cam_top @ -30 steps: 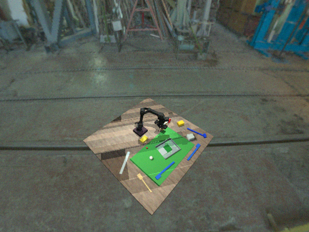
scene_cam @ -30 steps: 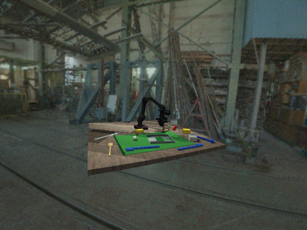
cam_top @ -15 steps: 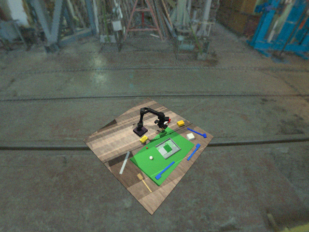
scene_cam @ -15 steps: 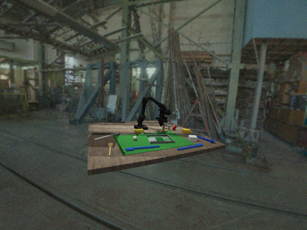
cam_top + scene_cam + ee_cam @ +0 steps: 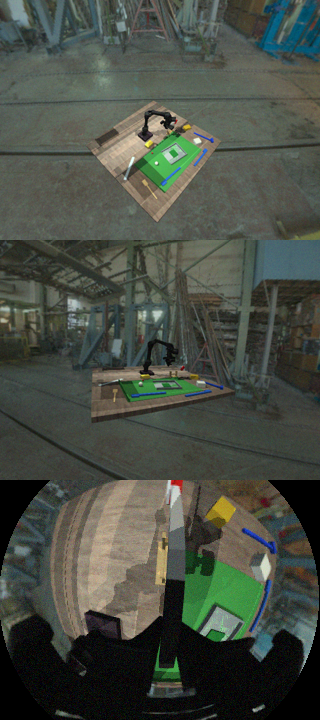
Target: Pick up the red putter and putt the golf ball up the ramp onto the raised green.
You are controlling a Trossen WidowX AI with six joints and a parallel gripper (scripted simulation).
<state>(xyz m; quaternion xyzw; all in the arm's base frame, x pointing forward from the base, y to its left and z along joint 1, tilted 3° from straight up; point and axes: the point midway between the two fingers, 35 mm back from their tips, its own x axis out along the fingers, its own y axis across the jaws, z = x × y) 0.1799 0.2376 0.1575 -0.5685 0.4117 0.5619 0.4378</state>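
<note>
The red putter is 4 cm behind my gripper tip and 11 cm to the left of it. From my gripper tip the other things lie so: green mat: 29 cm ahead, 18 cm to the right, 14 cm below; then yellow block: 7 cm ahead, 32 cm to the left, 12 cm below; then beige block: 34 cm ahead, 26 cm to the left, 12 cm below.
</note>
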